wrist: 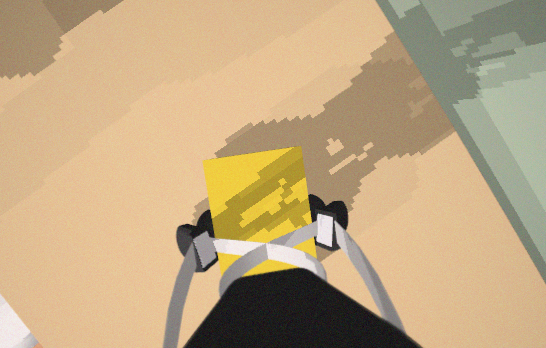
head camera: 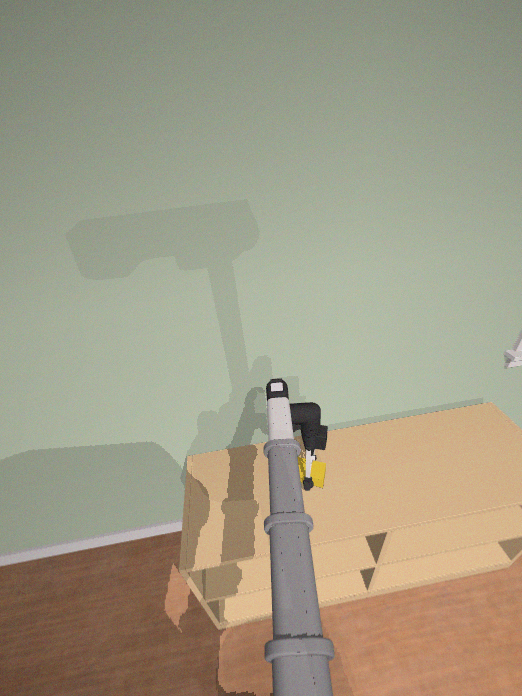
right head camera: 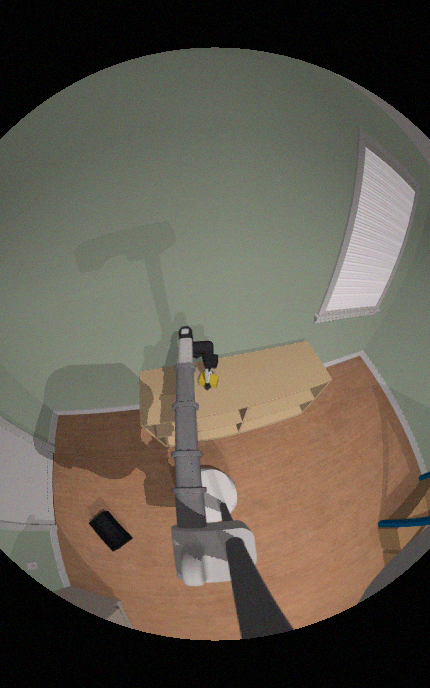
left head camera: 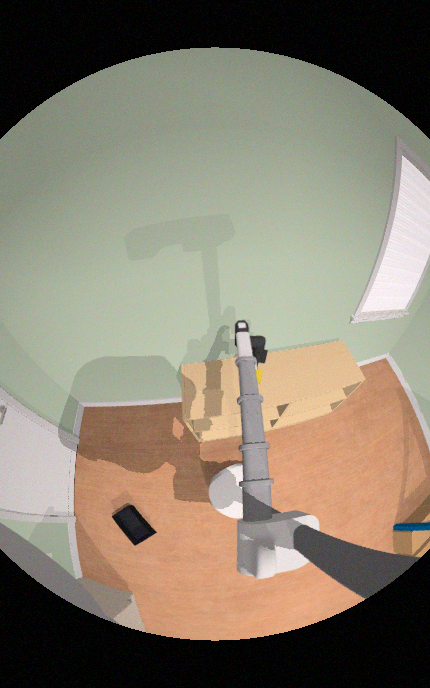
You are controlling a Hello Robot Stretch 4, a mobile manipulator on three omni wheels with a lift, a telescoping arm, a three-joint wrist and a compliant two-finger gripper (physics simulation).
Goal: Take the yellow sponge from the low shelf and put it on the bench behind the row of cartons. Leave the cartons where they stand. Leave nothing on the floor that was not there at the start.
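Places are measured from the robot's base along level axes (x ahead, y left, z up), in metres.
Pixels of known places: gripper, fingertip midpoint: (wrist: 262, 221) (head camera: 310, 476) (right head camera: 209, 381); robot's base, link origin: (right head camera: 207, 494) (left head camera: 237, 489).
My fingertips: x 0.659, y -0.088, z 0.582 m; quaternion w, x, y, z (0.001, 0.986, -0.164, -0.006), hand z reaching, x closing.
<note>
Ahead of a thing's pixels: the offset from my fingertips to its top centre. "*": to the spot under its first point. Level surfaces: height alone.
The yellow sponge {0.047 m up, 0.001 m ahead, 0.004 m left} (head camera: 318, 473) (left head camera: 259, 375) (right head camera: 214, 381) (wrist: 255, 200) is on the top board of the low wooden shelf {0.000 m up} (head camera: 421, 466) (left head camera: 309, 362) (right head camera: 273, 367) (wrist: 125, 130), toward its left part. My gripper (head camera: 310, 473) (right head camera: 208, 381) (wrist: 262, 221) is shut on the sponge, with one fingertip pressed against each long side in the wrist view. I cannot tell any gap between the sponge and the board. In the left head view the fingers are mostly hidden by the arm. The row of cartons does not show in these views.
The green wall stands right behind the shelf. A black box {0.510 m down, 1.052 m back, 0.884 m left} (left head camera: 133, 524) (right head camera: 110, 530) lies on the floor at the left. A wooden piece with a blue bar (left head camera: 411, 526) (right head camera: 404, 523) shows at the right edge. A window {* 0.861 m up, 0.336 m ahead, 1.009 m right} (left head camera: 400, 238) (right head camera: 372, 228) is on the wall at the right.
</note>
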